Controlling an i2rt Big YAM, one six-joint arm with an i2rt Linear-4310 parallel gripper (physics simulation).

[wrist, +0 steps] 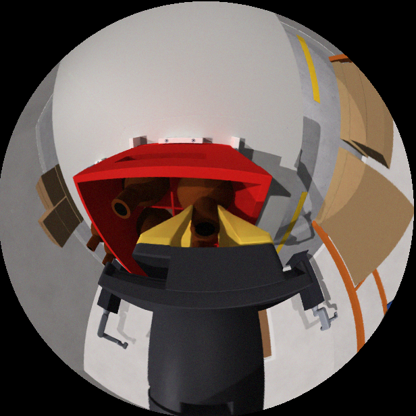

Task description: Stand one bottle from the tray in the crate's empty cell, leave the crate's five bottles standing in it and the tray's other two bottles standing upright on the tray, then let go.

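Observation:
The red crate (pixel 172 173) is in the middle of the wrist view. My gripper (pixel 204 209) is shut on the neck of a brown bottle (pixel 204 191), whose body is down inside the crate's right part, at the far wall. Whether its base touches the crate floor is hidden. Another brown bottle (pixel 145 191) stands in the crate to the left, and part of one more bottle (pixel 152 220) shows nearer, beside the left finger. The crate's near part and its other bottles are hidden by the gripper. Two brown bottles (pixel 94 240) (pixel 108 254) show partly beyond the crate's left wall; their tray is hidden.
A pale table (pixel 180 75) extends beyond the crate. White brackets (pixel 181 141) sit behind the crate's far wall. Cardboard boxes (pixel 367 215) (pixel 59 220) are off to the right and left. An orange frame (pixel 345 285) stands at the right.

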